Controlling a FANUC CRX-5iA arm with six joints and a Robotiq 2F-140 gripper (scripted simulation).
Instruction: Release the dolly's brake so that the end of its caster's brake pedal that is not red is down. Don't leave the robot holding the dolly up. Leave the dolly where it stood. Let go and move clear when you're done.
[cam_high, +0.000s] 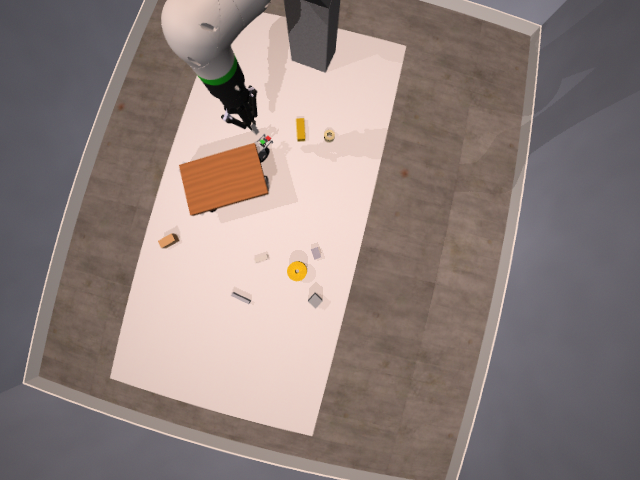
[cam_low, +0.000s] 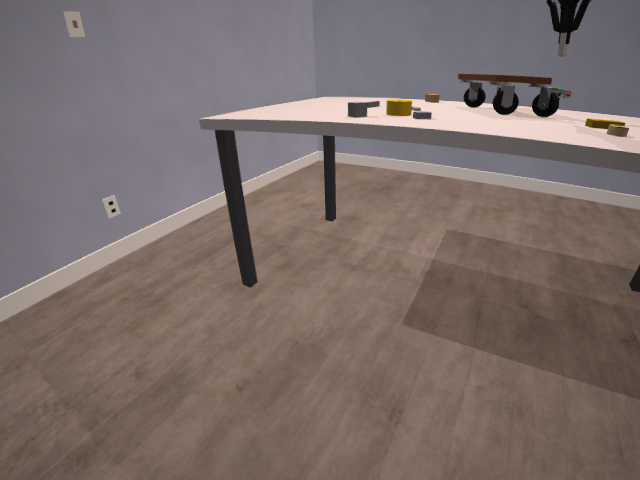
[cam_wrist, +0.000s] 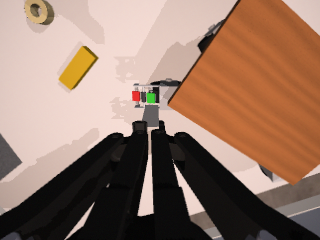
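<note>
My hand is 30 mm past the brake pedal and 140 mm above it. From my hand the other things lie so: yellow bar 150 mm behind, 100 mm to the left, 210 mm below; grey bar 600 mm ahead, 110 mm to the left, 210 mm below; tan block 480 mm ahead, 260 mm to the right, 210 mm below.
</note>
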